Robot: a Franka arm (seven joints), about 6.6 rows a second.
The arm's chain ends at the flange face. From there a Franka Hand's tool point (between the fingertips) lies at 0.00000 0.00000 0.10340 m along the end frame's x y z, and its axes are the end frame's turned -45 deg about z.
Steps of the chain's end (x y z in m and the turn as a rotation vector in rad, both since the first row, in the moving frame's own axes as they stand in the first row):
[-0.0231 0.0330 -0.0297 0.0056 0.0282 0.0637]
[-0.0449 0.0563 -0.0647 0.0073 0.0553 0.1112]
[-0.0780 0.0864 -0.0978 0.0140 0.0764 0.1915]
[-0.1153 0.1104 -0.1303 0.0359 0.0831 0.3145]
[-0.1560 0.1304 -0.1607 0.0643 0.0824 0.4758]
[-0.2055 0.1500 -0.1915 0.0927 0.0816 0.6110]
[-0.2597 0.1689 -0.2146 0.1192 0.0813 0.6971]
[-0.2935 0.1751 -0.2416 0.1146 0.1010 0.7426]
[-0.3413 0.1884 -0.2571 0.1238 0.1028 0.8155]
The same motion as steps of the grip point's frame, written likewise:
[-0.0373 0.0087 -0.0297 -0.0160 0.0239 0.0637]
[-0.0672 0.0118 -0.0649 -0.0339 0.0443 0.1112]
[-0.1101 0.0111 -0.0981 -0.0441 0.0639 0.1915]
[-0.1516 0.0013 -0.1307 -0.0334 0.0841 0.3145]
[-0.1925 -0.0143 -0.1613 -0.0128 0.1037 0.4758]
[-0.2392 -0.0362 -0.1923 0.0078 0.1232 0.6110]
[-0.2887 -0.0619 -0.2156 0.0268 0.1418 0.6971]
[-0.3167 -0.0790 -0.2427 0.0096 0.1525 0.7426]
[-0.3592 -0.1031 -0.2584 0.0148 0.1602 0.8155]

